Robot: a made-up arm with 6 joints.
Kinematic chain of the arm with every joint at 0, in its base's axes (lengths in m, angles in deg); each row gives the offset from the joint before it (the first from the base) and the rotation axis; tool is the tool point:
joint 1: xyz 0 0 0.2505 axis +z
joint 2: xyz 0 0 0 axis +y
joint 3: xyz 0 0 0.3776 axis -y
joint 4: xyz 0 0 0 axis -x
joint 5: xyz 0.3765 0 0 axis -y
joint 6: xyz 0 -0.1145 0 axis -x
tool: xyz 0 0 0
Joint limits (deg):
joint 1: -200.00..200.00
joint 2: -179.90..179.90
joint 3: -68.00..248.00
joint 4: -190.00..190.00
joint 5: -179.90..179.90
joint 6: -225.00..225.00
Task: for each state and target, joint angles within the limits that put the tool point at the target. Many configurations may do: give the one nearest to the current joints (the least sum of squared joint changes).
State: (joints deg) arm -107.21 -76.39 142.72 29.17 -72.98 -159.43
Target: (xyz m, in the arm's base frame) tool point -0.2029 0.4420 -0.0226
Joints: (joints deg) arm -76.90 -75.92 168.20 31.71 -72.98 -159.43
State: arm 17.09 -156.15 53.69 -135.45 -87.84 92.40
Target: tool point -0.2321 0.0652 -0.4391
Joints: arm 5.97 -179.79 65.52 -141.01 -87.84 92.40
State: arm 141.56 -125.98 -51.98 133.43 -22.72 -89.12
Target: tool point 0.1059 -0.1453 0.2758
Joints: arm 165.63 -158.45 -68.00 181.50 -22.72 -89.12
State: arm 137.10 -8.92 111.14 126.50 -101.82 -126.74
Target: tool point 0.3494 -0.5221 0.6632
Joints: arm 130.06 -44.43 100.21 126.79 -101.82 -126.74
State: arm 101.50 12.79 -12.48 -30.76 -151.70 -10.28
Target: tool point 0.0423 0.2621 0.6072
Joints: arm 102.42 -20.84 -11.25 -31.44 -151.70 -10.28
